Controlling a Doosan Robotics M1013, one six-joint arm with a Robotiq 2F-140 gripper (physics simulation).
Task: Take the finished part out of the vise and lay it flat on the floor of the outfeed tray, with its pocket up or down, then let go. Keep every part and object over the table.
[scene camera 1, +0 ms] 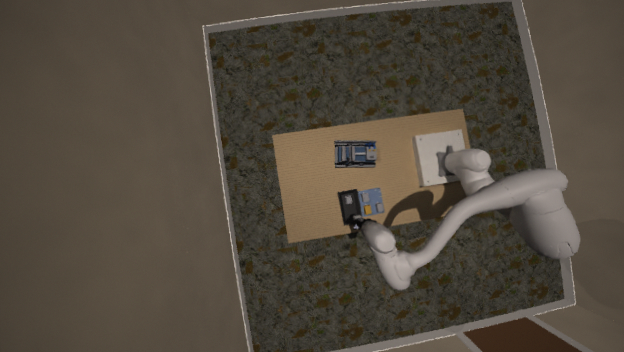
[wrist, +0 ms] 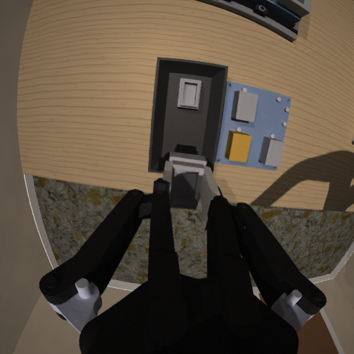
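Where they show: gripper, between the fingertips: (scene camera 1: 357, 218); arm's base, origin of its link: (scene camera 1: 448, 163).
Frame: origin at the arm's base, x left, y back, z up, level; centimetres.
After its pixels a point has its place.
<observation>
My gripper (scene camera 1: 356, 224) {x 32.2, y -74.5, z 16.0 cm} (wrist: 185, 174) is shut on a grey part (wrist: 187, 161), with the part's recessed dark face showing between the fingers in the wrist view. The held part overlaps the near end of the black outfeed tray (scene camera 1: 342, 212) {x 30.9, y -80.5, z -1.8 cm} (wrist: 156, 115) in that view; its height above the tray cannot be told. Another grey part (scene camera 1: 348, 199) {x 21.9, y -75.5, z -2.5 cm} (wrist: 189, 94) with a rectangular pocket facing up lies in the tray's far half. The blue and grey vise (scene camera 1: 355, 154) {x -9.6, y -69.9, z 2.6 cm} (wrist: 295, 30) stands farther back, partly cut off in the wrist view.
A blue plate (scene camera 1: 371, 196) {x 21.0, y -57.8, z -5.0 cm} (wrist: 260, 132) right beside the tray bears grey blocks, a yellow block (scene camera 1: 368, 209) {x 29.8, y -61.7, z -1.4 cm} (wrist: 239, 146) and small white pins. The wooden table's (scene camera 1: 305, 200) {x 21.3, y -106.5, z -5.7 cm} (wrist: 90, 125) near edge runs close to the tray. A white base plate (scene camera 1: 430, 165) {x 0.5, y -14.5, z 0.3 cm} stands at the right.
</observation>
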